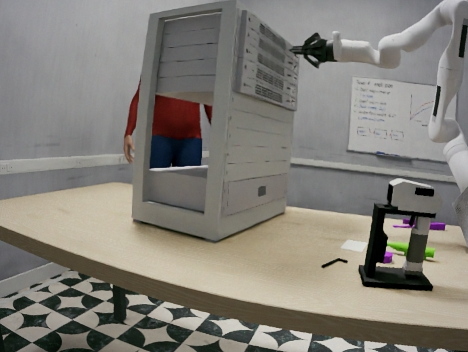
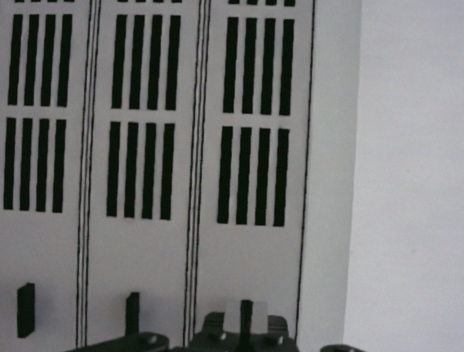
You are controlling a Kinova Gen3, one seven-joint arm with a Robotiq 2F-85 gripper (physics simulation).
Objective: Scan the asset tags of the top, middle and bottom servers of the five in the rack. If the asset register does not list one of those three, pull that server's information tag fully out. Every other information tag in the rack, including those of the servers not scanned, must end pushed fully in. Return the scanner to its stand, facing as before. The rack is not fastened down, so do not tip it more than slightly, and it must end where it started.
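Note:
The grey rack (image 1: 220,135) stands upright on the table, with five servers (image 1: 270,60) in its upper front. My gripper (image 1: 294,50) (image 2: 245,326) is at the right end of the top server's front (image 2: 255,260). Its fingertips are shut on a thin black information tag (image 2: 245,309), whose edge shows between the pale pads. How far that tag stands out cannot be told. The second server's tag (image 2: 132,312) and the third server's tag (image 2: 26,310) show as dark tabs standing off their fronts. The white-and-grey scanner (image 1: 415,197) rests upright in its black stand (image 1: 374,245).
On the table (image 1: 280,260) lie a white card (image 1: 354,245), a black L-shaped key (image 1: 334,262), a lime-green tool (image 1: 429,251) and purple pieces (image 1: 437,226) near the stand. A person in red (image 1: 177,117) is behind the rack. A whiteboard (image 1: 385,117) hangs on the wall.

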